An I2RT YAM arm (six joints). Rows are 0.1 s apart.
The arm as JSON. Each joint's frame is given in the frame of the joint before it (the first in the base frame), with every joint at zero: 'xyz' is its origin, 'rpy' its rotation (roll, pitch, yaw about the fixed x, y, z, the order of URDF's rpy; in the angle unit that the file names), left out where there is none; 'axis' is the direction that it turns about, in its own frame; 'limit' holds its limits. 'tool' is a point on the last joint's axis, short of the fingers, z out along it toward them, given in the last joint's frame.
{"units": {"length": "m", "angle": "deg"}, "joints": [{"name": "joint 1", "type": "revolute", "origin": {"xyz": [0.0, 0.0, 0.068]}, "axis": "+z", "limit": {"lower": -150.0, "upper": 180.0}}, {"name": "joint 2", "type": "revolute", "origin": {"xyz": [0.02, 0.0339, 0.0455]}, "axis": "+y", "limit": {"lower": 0.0, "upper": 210.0}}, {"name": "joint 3", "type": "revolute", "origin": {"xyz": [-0.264, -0.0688, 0.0]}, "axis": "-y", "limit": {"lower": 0.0, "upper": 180.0}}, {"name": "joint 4", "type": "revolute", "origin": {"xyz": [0.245, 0.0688, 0.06]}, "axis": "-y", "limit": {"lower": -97.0, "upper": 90.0}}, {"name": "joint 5", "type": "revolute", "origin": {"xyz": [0.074, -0.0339, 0.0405]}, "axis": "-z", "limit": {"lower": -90.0, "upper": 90.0}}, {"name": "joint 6", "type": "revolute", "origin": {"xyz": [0.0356, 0.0, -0.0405]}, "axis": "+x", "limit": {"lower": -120.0, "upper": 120.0}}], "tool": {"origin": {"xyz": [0.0, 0.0, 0.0], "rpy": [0.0, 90.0, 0.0]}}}
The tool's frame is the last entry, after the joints.
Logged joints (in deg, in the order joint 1, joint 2, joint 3, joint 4, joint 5, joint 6), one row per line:
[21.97 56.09 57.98 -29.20 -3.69 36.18]
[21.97 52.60 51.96 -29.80 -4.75 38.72]
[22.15 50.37 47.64 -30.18 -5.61 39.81]
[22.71 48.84 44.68 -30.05 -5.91 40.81]
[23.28 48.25 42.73 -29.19 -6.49 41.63]
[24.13 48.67 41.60 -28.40 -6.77 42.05]
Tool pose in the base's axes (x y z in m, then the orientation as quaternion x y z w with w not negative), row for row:
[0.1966 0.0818 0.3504 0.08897 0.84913 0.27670 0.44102]
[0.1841 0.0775 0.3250 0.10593 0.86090 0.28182 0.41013]
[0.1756 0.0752 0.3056 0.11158 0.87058 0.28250 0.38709]
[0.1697 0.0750 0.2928 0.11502 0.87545 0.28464 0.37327]
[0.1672 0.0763 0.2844 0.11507 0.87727 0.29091 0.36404]
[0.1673 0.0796 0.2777 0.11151 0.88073 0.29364 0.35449]
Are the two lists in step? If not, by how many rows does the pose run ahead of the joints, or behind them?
They are in step.
